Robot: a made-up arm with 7 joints. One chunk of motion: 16 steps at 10 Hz.
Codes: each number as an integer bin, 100 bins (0 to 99) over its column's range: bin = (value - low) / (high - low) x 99, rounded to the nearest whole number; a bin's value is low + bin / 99 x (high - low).
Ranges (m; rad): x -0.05..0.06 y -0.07..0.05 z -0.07..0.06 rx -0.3..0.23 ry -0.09..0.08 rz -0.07..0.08
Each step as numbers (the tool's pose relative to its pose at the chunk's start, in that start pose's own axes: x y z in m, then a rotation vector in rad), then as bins.
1 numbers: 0.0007 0.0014 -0.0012 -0.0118 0.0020 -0.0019
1 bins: 46 59 52 54 54 45
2 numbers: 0.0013 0.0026 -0.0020 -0.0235 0.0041 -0.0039
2 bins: 46 60 52 52 55 44
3 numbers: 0.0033 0.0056 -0.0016 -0.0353 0.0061 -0.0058
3 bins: 48 62 52 49 56 42
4 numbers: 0.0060 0.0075 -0.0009 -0.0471 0.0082 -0.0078
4 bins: 50 64 53 47 57 41
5 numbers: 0.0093 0.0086 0.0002 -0.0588 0.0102 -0.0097
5 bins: 53 65 53 45 58 40
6 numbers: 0.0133 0.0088 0.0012 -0.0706 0.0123 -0.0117
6 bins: 57 65 54 43 60 38
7 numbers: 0.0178 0.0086 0.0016 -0.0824 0.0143 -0.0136
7 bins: 61 65 55 41 61 37
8 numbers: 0.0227 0.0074 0.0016 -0.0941 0.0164 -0.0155
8 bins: 65 64 55 38 62 36
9 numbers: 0.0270 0.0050 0.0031 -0.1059 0.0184 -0.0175
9 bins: 69 62 56 36 63 35
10 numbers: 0.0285 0.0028 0.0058 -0.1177 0.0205 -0.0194
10 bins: 71 60 58 34 64 33
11 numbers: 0.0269 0.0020 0.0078 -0.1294 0.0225 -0.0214
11 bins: 69 59 59 32 66 32
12 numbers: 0.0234 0.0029 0.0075 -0.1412 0.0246 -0.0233
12 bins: 66 60 59 30 67 31
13 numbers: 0.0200 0.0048 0.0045 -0.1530 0.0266 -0.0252
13 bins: 63 62 57 27 68 30
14 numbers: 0.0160 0.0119 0.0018 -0.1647 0.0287 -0.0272
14 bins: 59 68 55 25 69 28
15 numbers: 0.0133 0.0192 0.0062 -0.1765 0.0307 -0.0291
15 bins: 57 74 58 23 70 27
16 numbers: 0.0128 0.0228 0.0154 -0.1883 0.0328 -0.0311
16 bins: 57 77 65 21 72 26
